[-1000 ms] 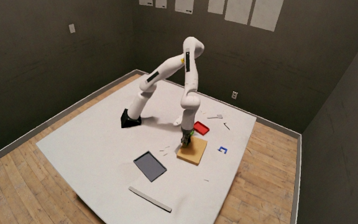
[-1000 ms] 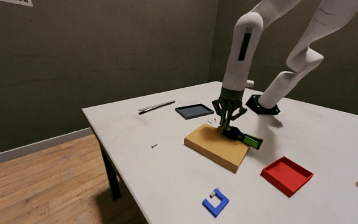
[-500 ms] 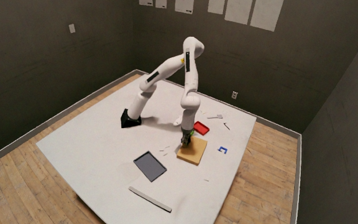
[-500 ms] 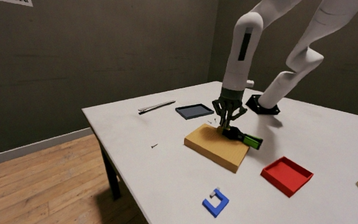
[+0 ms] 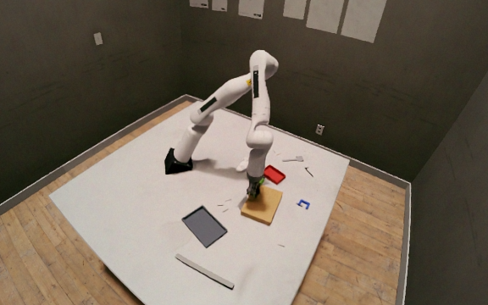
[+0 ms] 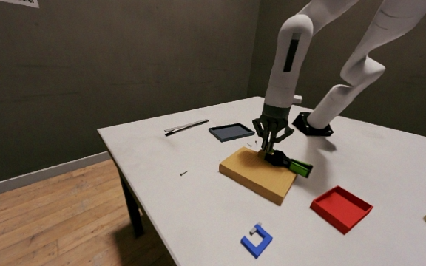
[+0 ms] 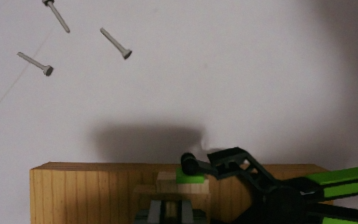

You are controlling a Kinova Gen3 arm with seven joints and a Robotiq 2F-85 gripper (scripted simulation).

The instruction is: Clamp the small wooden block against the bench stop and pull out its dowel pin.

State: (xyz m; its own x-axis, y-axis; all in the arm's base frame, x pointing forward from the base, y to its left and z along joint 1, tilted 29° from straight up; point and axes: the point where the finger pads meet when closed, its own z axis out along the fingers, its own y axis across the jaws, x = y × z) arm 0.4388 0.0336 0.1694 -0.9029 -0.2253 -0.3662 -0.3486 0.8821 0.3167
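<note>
Right now my hand is 2 cm above the dowel pin. Also, from my hand: grey tray 26 cm to the right, 7 cm below, 5 cm behind; then red tray 22 cm to the left, 7 cm below, 4 cm behind; then small wooden block 4 cm below.
</note>
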